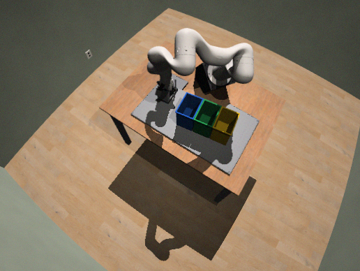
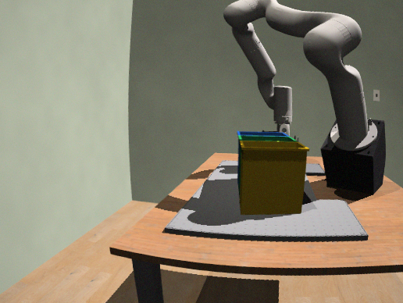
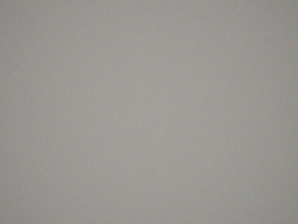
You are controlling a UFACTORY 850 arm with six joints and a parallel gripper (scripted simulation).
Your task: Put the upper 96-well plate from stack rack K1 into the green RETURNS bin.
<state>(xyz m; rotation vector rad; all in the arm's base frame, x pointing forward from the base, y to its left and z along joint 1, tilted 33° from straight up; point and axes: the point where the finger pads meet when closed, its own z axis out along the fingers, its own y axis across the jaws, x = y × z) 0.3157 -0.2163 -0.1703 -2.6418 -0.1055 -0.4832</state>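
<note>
The 96-well plate is 10 mm below my hand. The rest, counted from my hand: blue bin 260 mm to the left, 70 mm ahead, 40 mm above; yellow bin 520 mm to the left, 40 mm above, 20 mm ahead; green bin 390 mm to the left, 40 mm ahead, 40 mm above.
</note>
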